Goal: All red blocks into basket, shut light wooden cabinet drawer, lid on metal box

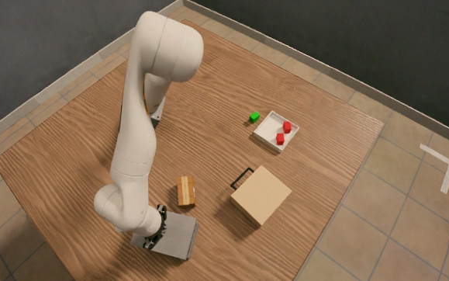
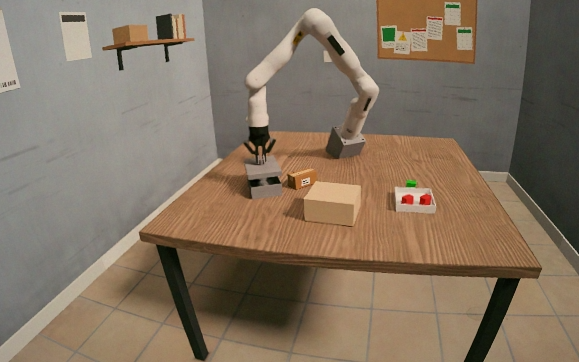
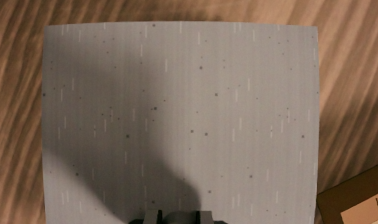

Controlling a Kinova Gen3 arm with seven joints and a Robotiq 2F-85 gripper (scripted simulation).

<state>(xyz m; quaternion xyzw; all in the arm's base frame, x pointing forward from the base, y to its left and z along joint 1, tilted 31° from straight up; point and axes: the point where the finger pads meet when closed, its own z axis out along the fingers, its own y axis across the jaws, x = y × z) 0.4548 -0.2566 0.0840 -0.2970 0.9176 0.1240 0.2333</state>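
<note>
My gripper is now 100 mm above the grey metal box. Also, from my hand: grey lid 30 mm below; then blue block 70 mm behind, 120 mm to the left, 110 mm below; then brown cardboard box 90 mm behind, 130 mm to the left, 90 mm below.
</note>
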